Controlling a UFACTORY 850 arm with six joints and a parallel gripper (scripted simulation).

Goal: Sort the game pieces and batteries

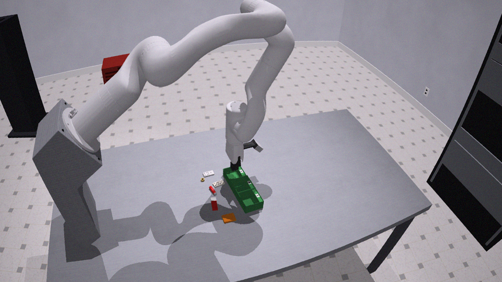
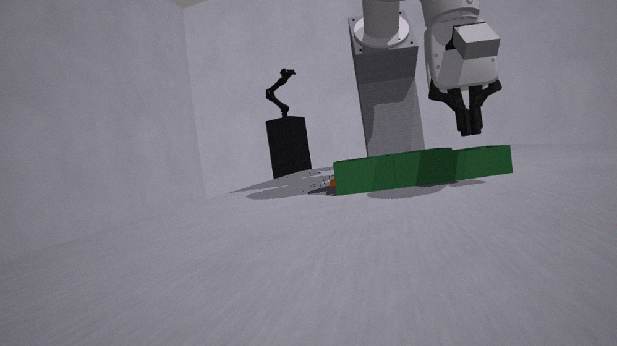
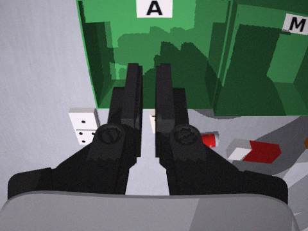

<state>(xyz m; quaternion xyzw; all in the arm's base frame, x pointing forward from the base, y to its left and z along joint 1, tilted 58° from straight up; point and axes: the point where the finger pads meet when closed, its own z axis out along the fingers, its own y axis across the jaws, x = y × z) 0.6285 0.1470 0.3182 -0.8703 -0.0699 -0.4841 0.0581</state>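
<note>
Right now my hand is 100 mm past the red cylindrical battery, 80 mm to the left of it and 70 mm above it. From my hand the other things lie so: orange flat block: 40 mm behind, 240 mm to the right, 80 mm below; then green bin: 30 mm ahead, 80 mm to the right, 60 mm below; then yellow nut: 150 mm behind, 10 mm to the right, 80 mm below.
</note>
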